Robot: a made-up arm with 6 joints. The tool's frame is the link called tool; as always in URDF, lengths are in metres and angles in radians. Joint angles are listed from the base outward.
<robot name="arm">
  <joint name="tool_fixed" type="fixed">
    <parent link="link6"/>
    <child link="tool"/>
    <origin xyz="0 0 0"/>
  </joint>
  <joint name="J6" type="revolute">
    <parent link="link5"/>
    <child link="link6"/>
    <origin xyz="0 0 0.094"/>
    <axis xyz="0 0 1"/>
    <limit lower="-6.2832" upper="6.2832"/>
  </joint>
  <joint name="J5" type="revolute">
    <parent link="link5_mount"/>
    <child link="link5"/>
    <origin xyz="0 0 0"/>
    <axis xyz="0 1 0"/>
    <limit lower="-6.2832" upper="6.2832"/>
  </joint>
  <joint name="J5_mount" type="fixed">
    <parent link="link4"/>
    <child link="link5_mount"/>
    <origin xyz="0 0 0"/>
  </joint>
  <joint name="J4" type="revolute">
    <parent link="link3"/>
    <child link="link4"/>
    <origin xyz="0 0 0.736"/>
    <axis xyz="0 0 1"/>
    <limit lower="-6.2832" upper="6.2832"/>
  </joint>
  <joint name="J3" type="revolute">
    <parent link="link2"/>
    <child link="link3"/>
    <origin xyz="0 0 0.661"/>
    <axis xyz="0 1 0"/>
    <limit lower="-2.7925" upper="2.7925"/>
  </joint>
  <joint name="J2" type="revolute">
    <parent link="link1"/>
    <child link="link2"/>
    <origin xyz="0 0.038 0"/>
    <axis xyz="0 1 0"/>
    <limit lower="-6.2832" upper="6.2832"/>
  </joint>
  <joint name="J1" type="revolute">
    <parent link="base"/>
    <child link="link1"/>
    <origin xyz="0 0 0.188"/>
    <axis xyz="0 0 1"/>
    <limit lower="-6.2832" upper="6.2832"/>
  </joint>
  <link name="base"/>
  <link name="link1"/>
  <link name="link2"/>
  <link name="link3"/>
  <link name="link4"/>
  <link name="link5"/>
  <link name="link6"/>
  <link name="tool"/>
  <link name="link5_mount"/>
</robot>
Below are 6 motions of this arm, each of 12 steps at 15 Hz.
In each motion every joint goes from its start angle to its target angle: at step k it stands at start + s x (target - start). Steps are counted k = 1, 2, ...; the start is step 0. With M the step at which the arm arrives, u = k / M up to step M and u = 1 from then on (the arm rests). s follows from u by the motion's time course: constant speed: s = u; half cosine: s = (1 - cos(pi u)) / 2; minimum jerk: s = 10 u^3 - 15 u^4 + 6 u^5.
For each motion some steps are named. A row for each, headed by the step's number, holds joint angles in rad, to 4 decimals.
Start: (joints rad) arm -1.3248 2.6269 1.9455 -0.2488 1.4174 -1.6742
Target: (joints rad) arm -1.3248 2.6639 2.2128 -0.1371 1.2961 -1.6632
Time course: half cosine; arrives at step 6
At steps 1, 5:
1: -1.3248 2.6294 1.9634 -0.2413 1.4093 -1.6735
5: -1.3248 2.6614 2.1949 -0.1446 1.3042 -1.6639

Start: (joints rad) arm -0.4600 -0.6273 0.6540 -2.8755 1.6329 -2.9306
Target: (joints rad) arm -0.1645 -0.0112 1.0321 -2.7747 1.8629 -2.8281
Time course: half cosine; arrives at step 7
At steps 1, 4, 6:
1: -0.4454 -0.5968 0.6727 -2.8705 1.6443 -2.9255
4: -0.2794 -0.2507 0.8851 -2.8139 1.7735 -2.8679
6: -0.1791 -0.0417 1.0134 -2.7797 1.8515 -2.8332

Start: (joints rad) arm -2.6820 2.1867 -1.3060 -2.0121 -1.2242 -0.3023
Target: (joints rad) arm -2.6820 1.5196 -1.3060 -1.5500 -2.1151 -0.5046
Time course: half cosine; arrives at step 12
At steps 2, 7, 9, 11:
2: -2.6820 2.1420 -1.3060 -1.9811 -1.2839 -0.3159
7: -2.6820 1.7668 -1.3060 -1.7212 -1.7849 -0.4296
9: -2.6820 1.6173 -1.3060 -1.6177 -1.9846 -0.4750
11: -2.6820 1.5310 -1.3060 -1.5579 -2.0999 -0.5012

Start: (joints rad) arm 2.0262 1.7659 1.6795 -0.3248 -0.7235 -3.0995
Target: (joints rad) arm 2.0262 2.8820 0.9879 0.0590 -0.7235 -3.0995
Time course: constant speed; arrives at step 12
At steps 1, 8, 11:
1: 2.0262 1.8589 1.6219 -0.2928 -0.7235 -3.0995
8: 2.0262 2.5100 1.2184 -0.0689 -0.7235 -3.0995
11: 2.0262 2.7890 1.0455 0.0270 -0.7235 -3.0995

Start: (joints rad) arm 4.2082 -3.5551 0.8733 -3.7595 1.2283 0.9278
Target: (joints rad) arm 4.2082 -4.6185 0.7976 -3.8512 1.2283 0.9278
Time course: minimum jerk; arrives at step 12
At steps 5, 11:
5: 4.2082 -3.9237 0.8471 -3.7913 1.2283 0.9278
11: 4.2082 -4.6131 0.7980 -3.8507 1.2283 0.9278

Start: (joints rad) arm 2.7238 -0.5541 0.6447 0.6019 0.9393 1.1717
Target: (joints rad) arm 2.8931 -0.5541 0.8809 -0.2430 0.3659 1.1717
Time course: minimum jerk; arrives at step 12
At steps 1, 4, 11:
1: 2.7247 -0.5541 0.6459 0.5976 0.9364 1.1717
4: 2.7593 -0.5541 0.6943 0.4246 0.8190 1.1717
11: 2.8922 -0.5541 0.8797 -0.2387 0.3688 1.1717

